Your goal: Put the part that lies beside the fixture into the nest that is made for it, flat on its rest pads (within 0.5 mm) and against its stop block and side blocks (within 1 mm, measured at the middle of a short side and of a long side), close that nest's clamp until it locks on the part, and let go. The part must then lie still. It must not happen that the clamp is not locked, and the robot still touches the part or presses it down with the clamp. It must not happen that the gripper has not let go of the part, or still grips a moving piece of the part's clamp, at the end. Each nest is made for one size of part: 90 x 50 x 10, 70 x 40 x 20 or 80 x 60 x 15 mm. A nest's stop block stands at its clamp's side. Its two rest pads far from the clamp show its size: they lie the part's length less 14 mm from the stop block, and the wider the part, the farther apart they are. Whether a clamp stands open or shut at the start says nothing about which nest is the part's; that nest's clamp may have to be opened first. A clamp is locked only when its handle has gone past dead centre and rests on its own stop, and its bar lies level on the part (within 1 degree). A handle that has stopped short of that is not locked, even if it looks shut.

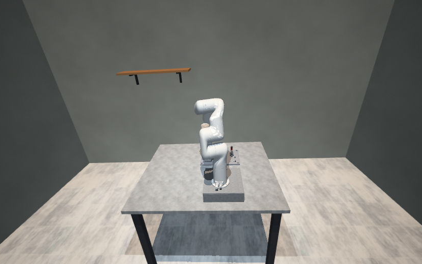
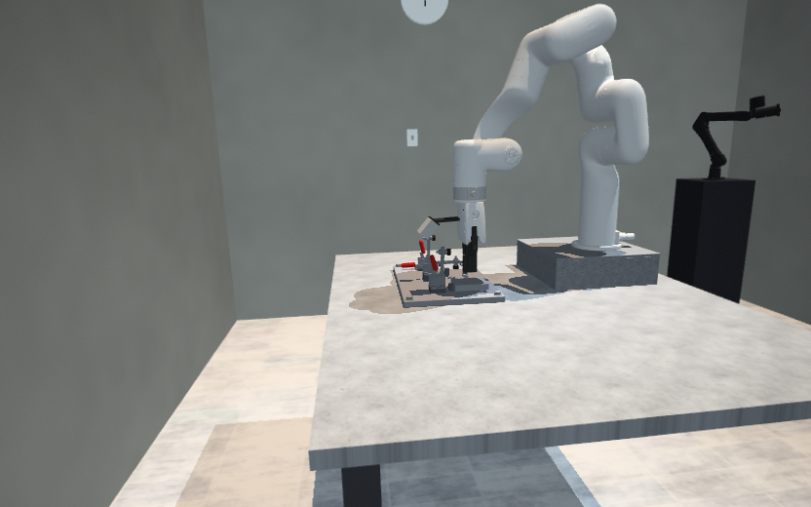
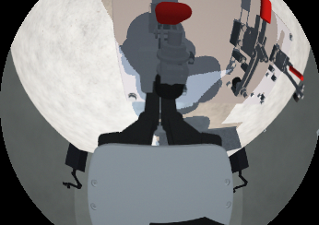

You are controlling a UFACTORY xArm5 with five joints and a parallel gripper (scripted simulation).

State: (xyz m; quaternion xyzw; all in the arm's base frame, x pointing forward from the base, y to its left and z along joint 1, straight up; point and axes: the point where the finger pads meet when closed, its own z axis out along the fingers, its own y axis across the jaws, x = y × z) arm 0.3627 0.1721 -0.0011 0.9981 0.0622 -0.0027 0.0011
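My gripper is now 50 mm above the grey block part. Also, from my hand: grey fixture plate (110 mm to the right, 70 mm below, 60 mm ahead).
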